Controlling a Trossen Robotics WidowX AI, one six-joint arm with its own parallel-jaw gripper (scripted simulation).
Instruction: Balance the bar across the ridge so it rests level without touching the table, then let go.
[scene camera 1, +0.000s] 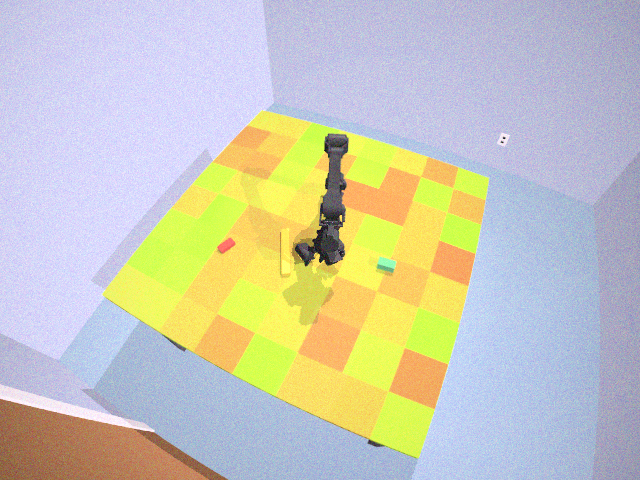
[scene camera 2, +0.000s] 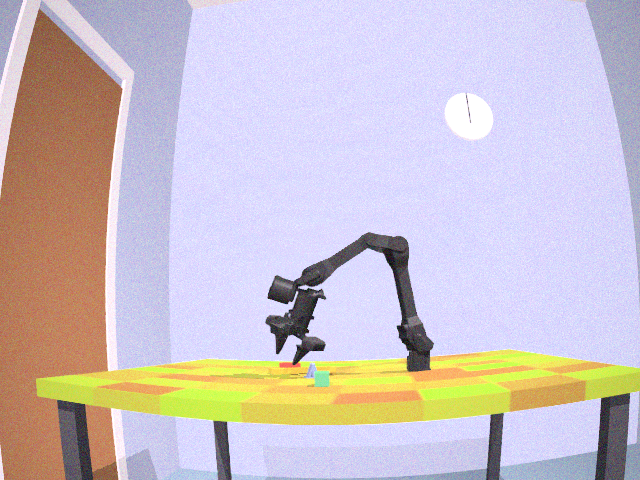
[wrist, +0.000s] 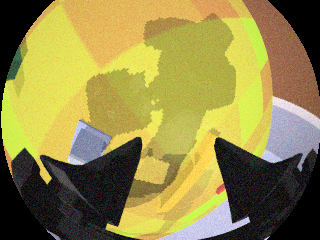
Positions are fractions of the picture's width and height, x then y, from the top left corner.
Labels:
my gripper: scene camera 1 0.49, 0.55; scene camera 2 0.45, 0.75; wrist 0.56, 0.59

